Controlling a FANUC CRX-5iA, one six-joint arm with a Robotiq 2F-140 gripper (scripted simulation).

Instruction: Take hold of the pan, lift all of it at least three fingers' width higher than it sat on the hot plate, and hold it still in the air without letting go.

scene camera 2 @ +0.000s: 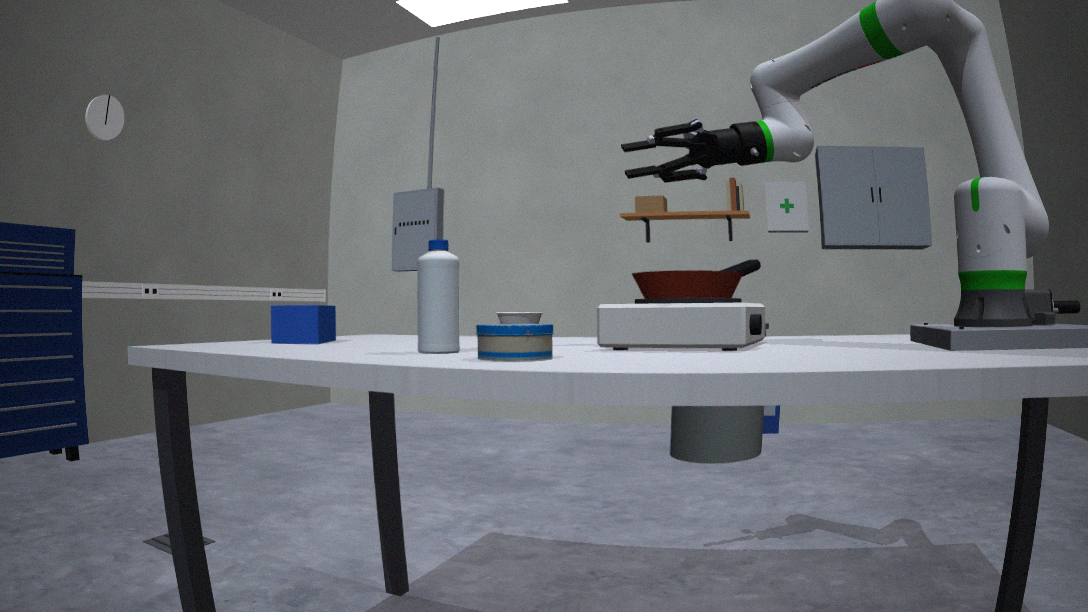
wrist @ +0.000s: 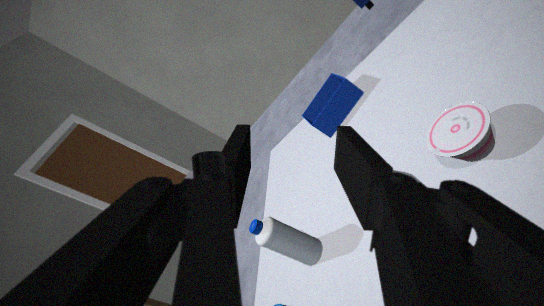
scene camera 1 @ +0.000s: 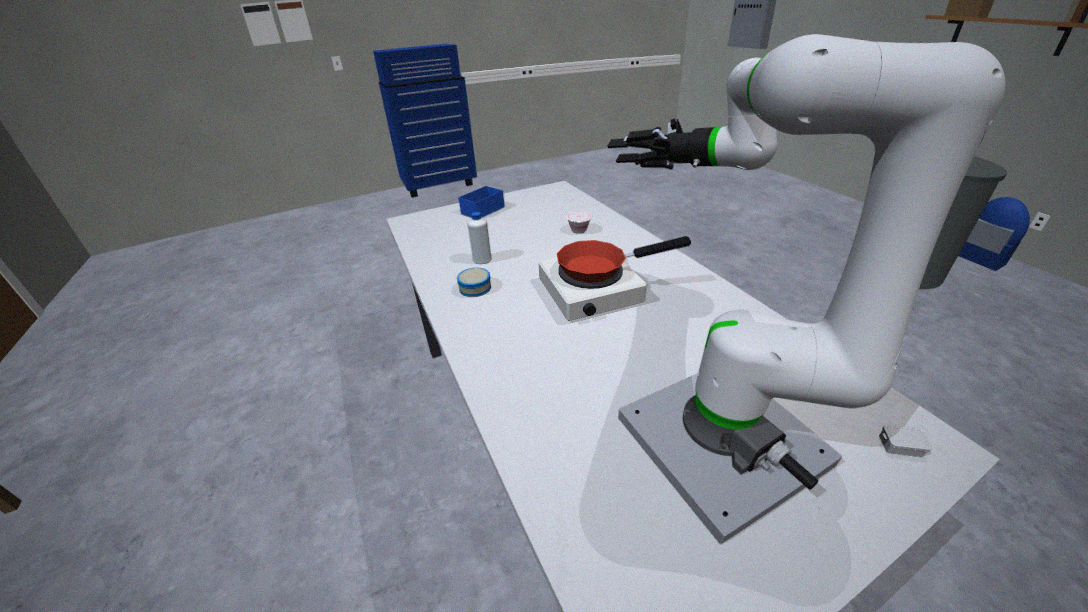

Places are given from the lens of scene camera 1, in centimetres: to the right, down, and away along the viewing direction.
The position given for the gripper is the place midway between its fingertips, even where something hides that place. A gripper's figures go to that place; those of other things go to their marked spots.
gripper (scene camera 1: 613,151): 20, -45, 120
red pan (scene camera 1: 583,260): 12, -13, 124
